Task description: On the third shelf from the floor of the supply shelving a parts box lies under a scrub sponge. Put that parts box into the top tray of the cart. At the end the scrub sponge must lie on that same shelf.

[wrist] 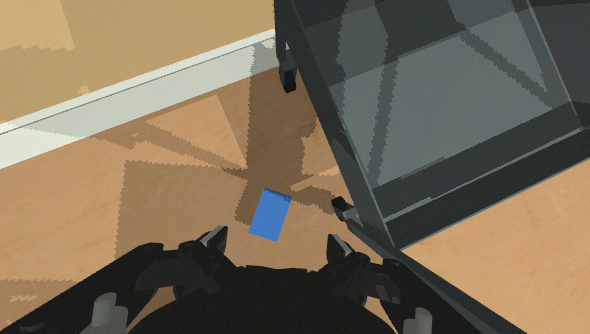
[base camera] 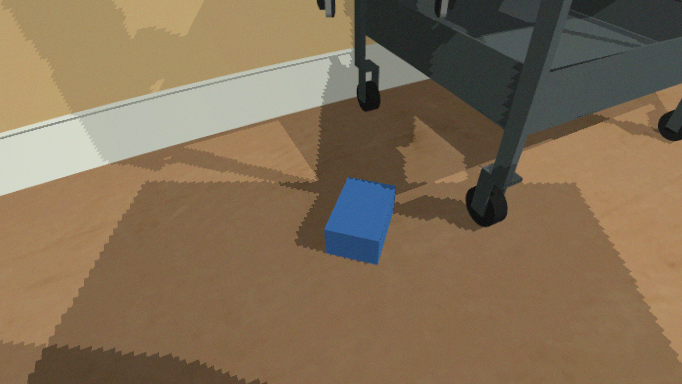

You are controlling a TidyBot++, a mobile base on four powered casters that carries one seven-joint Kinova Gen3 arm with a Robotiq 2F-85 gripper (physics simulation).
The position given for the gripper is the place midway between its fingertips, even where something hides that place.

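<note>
You'd see a dark grey cart [base camera: 526, 73] [wrist: 432, 119] here, in the base camera and in the wrist view. There's a blue parts box [base camera: 357, 228] too, and the gripper [wrist: 277, 241] is in view as well.
</note>
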